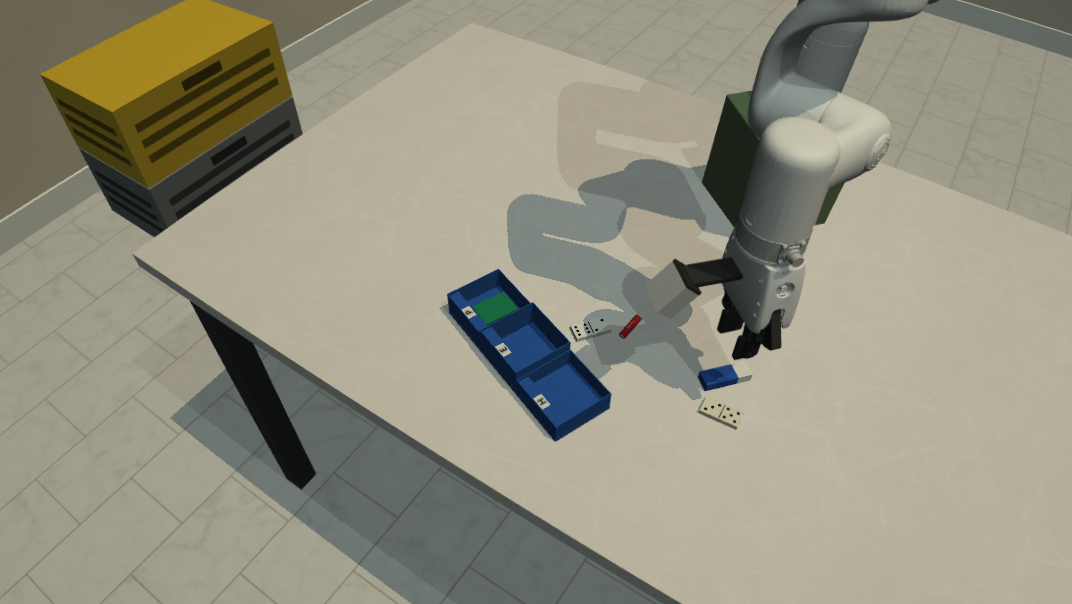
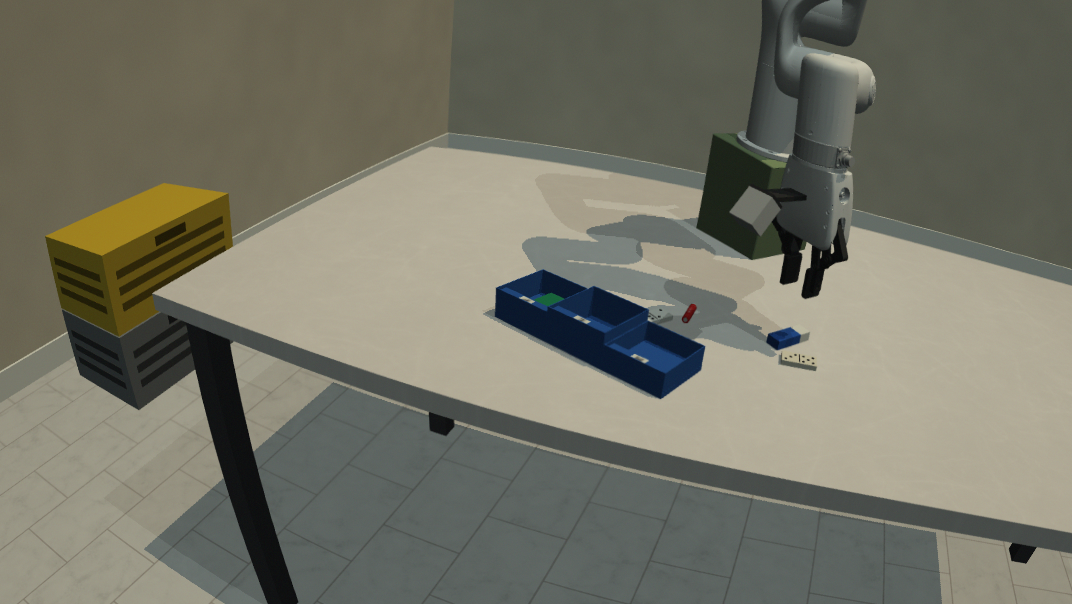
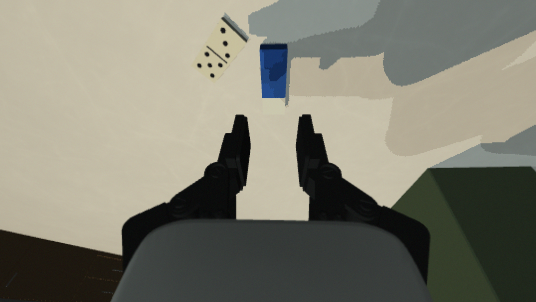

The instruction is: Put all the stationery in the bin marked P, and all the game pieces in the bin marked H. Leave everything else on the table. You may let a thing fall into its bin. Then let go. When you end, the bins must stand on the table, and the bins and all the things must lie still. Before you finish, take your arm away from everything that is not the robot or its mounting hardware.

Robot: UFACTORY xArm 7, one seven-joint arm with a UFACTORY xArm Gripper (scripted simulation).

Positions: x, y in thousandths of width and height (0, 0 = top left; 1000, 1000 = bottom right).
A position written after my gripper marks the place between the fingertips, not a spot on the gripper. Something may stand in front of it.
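A blue three-part bin is out of frame in image 3; the bin is visible in image 1 (495, 585) and image 2 (556, 532). My gripper appears in image 1 (687, 567), image 2 (746, 479) and image 3 (510, 432). For a blue-and-white eraser, the positions are image 1 (682, 620), image 2 (732, 560) and image 3 (510, 190).
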